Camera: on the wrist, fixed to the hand. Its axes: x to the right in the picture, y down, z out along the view.
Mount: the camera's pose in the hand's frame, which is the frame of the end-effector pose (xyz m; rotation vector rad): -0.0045 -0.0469 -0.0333 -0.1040 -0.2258 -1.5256
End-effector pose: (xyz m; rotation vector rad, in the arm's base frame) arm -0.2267 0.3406 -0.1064 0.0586 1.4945 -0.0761
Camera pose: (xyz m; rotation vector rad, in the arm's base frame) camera -0.2642 0.2968 -0.1041 -1.1426 1.0127 -1.1739
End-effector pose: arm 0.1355 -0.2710 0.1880 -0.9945 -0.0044 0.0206
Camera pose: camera 0.1322 -0.3246 0.2092 -0.8769 -0.9691 -1.2680
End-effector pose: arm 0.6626 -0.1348 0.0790 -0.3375 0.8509 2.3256
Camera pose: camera 0.6968 -0.1309 0.0327 -0.5017 0.1454 0.9290
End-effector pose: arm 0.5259 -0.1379 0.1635 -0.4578 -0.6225 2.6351
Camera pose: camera 0.5569 -0.0895 0.1589 0.2676 -0.7319 1.1859
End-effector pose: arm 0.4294 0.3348 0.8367 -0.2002 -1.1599 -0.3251
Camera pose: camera 0.4400 0.2809 0.8190 0.6360 -1.3302 -1.7280
